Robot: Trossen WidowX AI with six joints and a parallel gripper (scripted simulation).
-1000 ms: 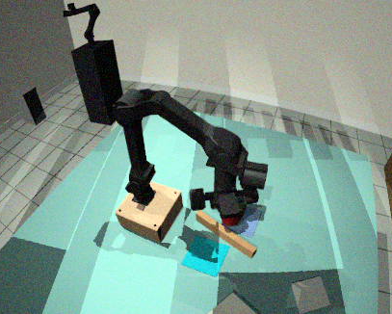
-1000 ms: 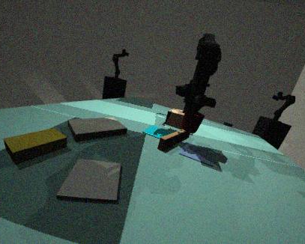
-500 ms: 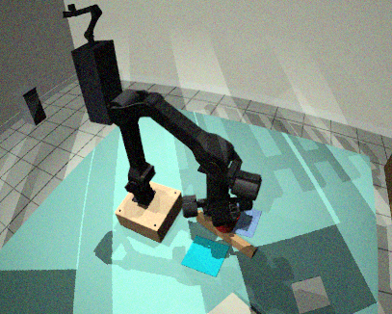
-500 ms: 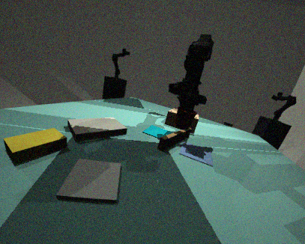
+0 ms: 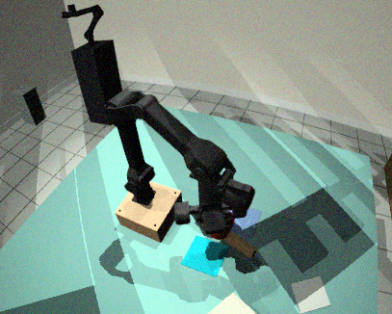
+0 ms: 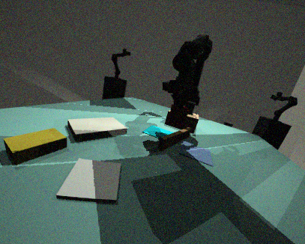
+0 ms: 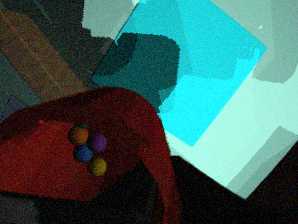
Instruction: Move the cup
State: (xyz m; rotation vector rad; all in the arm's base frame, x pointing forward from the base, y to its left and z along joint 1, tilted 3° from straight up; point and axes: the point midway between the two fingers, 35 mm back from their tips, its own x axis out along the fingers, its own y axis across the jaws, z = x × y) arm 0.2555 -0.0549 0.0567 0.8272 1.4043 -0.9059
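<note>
The cyan pad lies 120 mm below my gripper tip and 50 mm to the right of it. Also, from my gripper tip: red cup (30 mm ahead, 10 mm to the left); wooden bar (100 mm below, 40 mm to the left, 40 mm ahead); lilac pad (120 mm to the left, 120 mm below, 70 mm ahead).
</note>
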